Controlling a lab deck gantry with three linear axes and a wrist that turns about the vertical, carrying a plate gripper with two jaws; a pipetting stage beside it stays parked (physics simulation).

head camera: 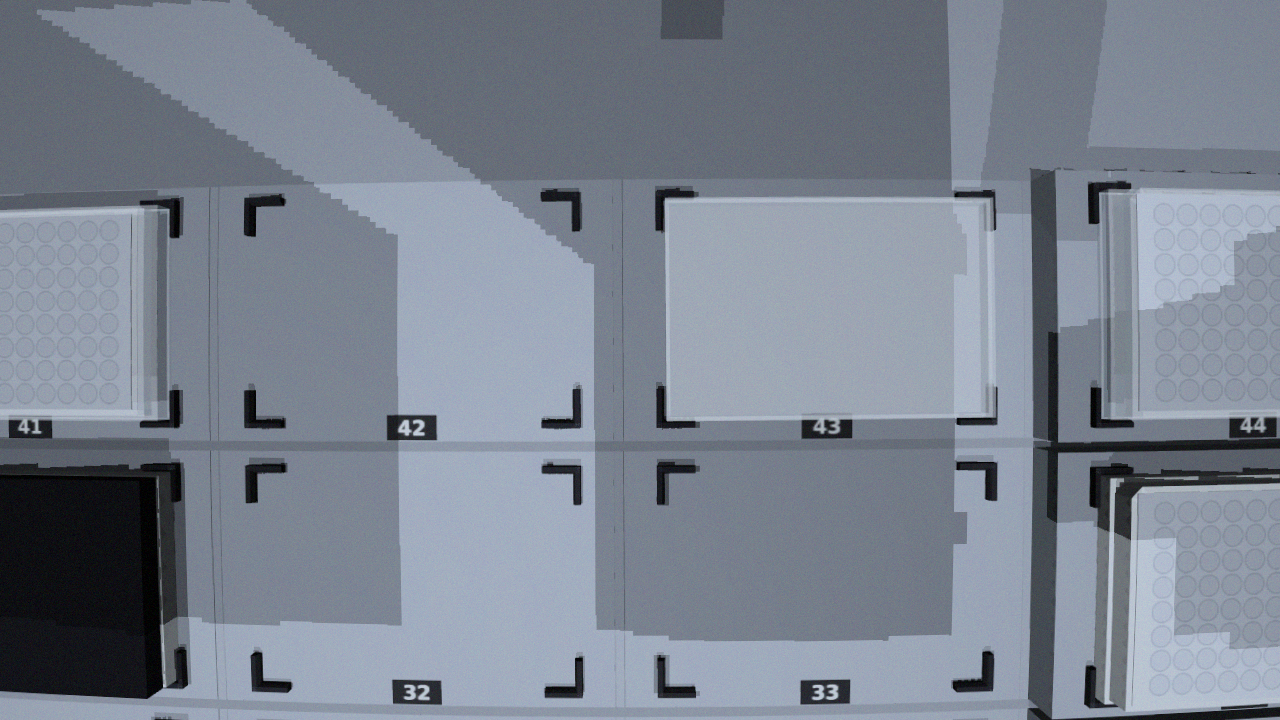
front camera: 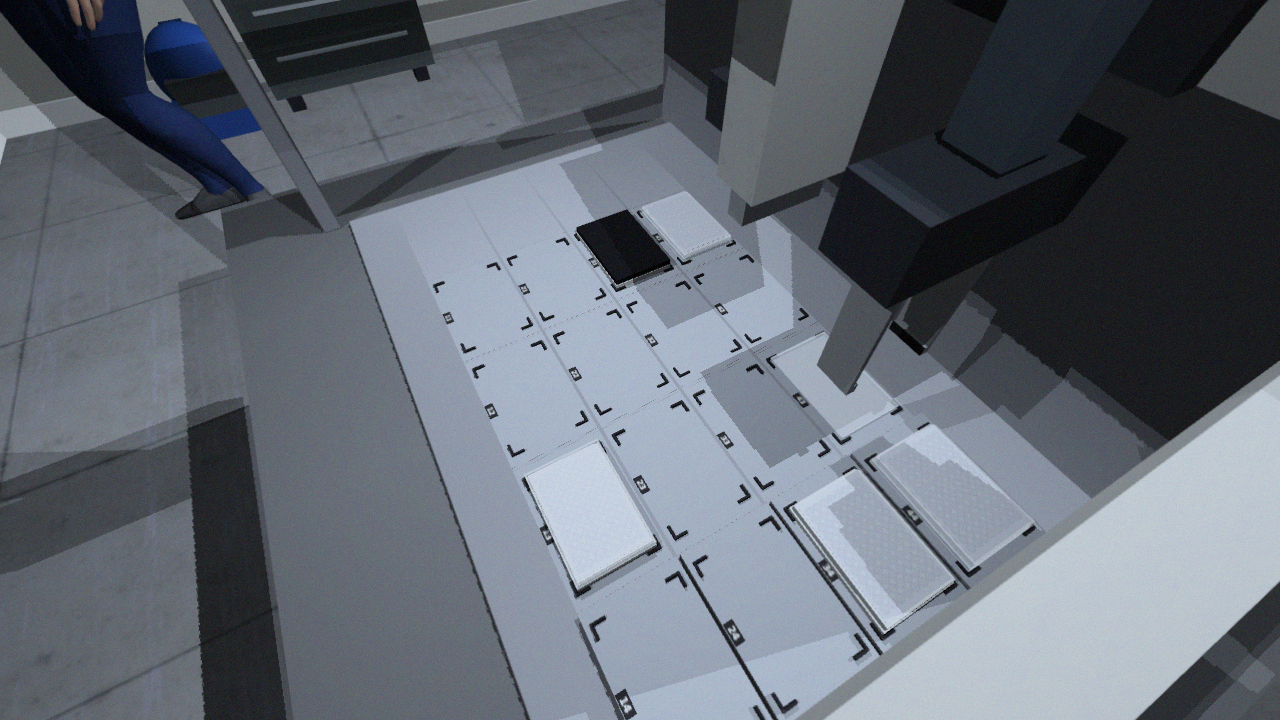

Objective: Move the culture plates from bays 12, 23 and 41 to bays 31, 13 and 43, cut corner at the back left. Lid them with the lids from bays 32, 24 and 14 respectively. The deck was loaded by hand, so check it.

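Pixels of known places: gripper, fingertip midpoint: (front camera: 872, 358); robot's base, link origin: (front camera: 436, 286).
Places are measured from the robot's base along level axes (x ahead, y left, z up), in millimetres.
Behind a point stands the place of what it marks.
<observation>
My gripper (front camera: 878, 367) {x 450, y 300, z 160 mm} hangs above the bay 43 area in the front view; its jaws are apart with nothing seen between them. It does not show in the head view. A thin, plain, lid-like piece (front camera: 827, 380) {x 389, y 358, z 8 mm} (head camera: 814, 308) {x 385, y 364, z 8 mm} lies flat in bay 43, with no wells visible. A pale well-patterned plate (front camera: 684, 223) {x 70, y 359, z 14 mm} (head camera: 67, 313) {x 96, y 364, z 14 mm} sits in bay 41. A black-topped piece (front camera: 623, 246) {x 72, y 255, z 17 mm} (head camera: 71, 582) {x 98, y 259, z 17 mm} with a pale lower edge fills bay 31. A white patterned plate (front camera: 590, 514) {x 401, y 41, z 16 mm} sits in bay 13. Bays 12, 23, 24 and 32 hold no plate; part of bay 14 is cut off.
A pale plate (front camera: 872, 546) {x 561, y 254, z 29 mm} (head camera: 1217, 600) {x 528, y 256, z 29 mm} sits in bay 34, its cut corner at the back left in the head view. Another pale plate (front camera: 953, 492) {x 560, y 361, z 29 mm} (head camera: 1208, 313) {x 523, y 360, z 29 mm} sits in bay 44. The parked pipetting stage (front camera: 796, 107) hangs behind the gripper. A pale beam (front camera: 1118, 573) {x 617, y 105, z 400 mm} crosses the front right.
</observation>
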